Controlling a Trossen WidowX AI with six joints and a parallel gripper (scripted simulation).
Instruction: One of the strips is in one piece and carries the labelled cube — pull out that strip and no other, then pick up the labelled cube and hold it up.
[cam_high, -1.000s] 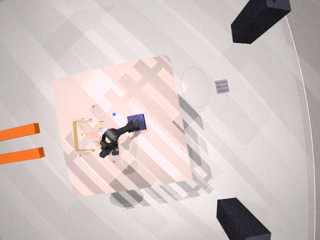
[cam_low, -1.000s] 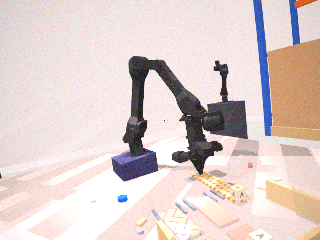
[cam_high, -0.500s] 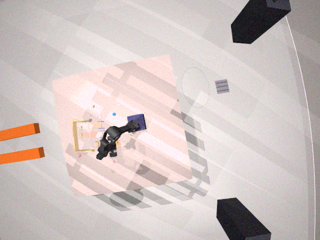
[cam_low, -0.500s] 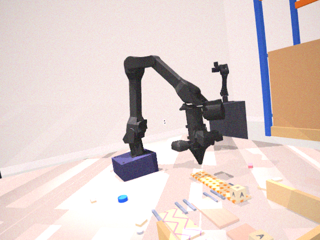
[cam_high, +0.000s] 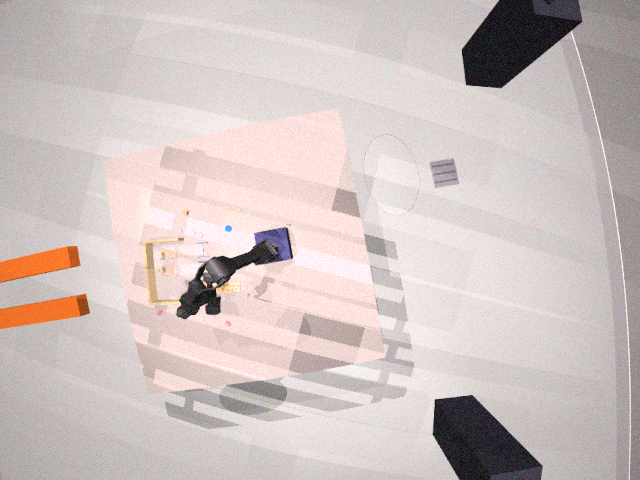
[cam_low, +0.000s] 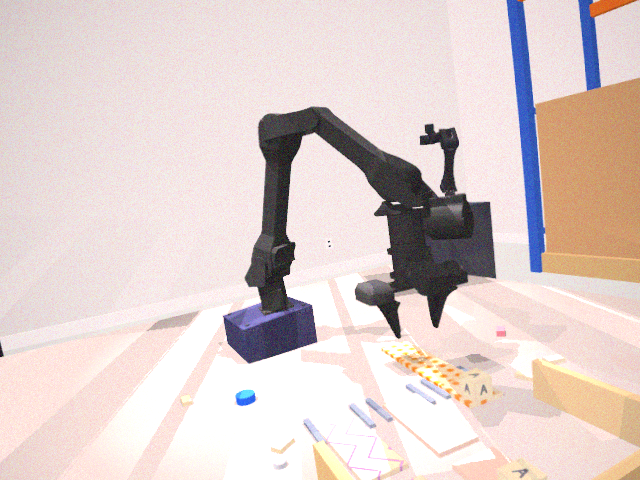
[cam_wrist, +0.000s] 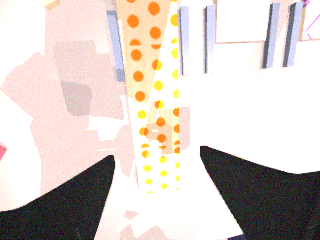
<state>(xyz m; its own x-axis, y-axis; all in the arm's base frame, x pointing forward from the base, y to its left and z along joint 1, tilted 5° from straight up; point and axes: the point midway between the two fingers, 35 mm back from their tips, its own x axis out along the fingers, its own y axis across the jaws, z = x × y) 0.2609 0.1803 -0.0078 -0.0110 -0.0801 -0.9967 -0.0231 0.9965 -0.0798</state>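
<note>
The strip is 5 cm below my gripper tip and 4 cm ahead of it. Round my gripper tip: blue disc (29 cm to the right, 5 cm below, 4 cm behind).
</note>
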